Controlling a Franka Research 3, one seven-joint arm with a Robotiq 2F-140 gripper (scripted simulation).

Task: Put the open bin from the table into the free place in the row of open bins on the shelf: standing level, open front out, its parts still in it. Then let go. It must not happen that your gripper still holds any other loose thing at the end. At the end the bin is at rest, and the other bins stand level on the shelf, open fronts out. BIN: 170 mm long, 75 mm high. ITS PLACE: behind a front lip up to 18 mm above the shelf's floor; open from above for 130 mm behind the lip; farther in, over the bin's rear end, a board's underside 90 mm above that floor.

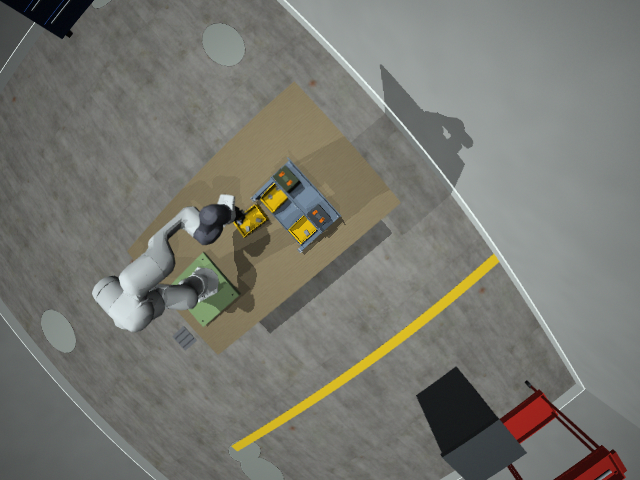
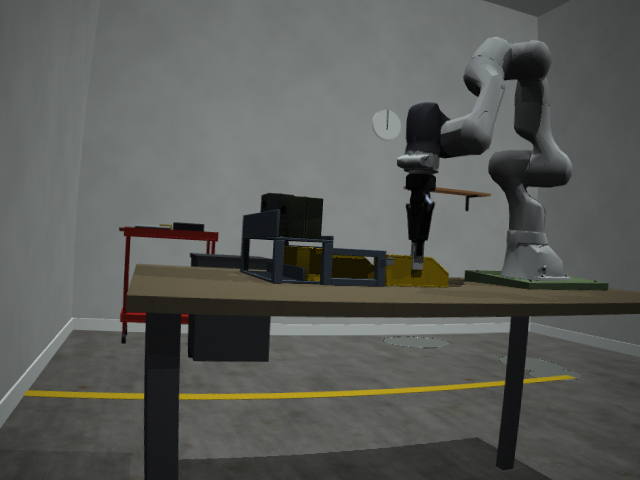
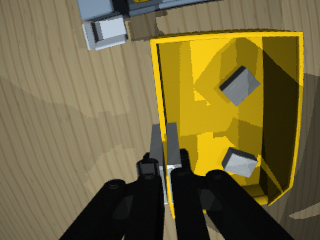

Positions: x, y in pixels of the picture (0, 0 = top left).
Labels:
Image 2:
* my gripper: 416, 269
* yellow open bin: 433, 274
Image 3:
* my gripper: 166, 138
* yellow open bin: 188, 74

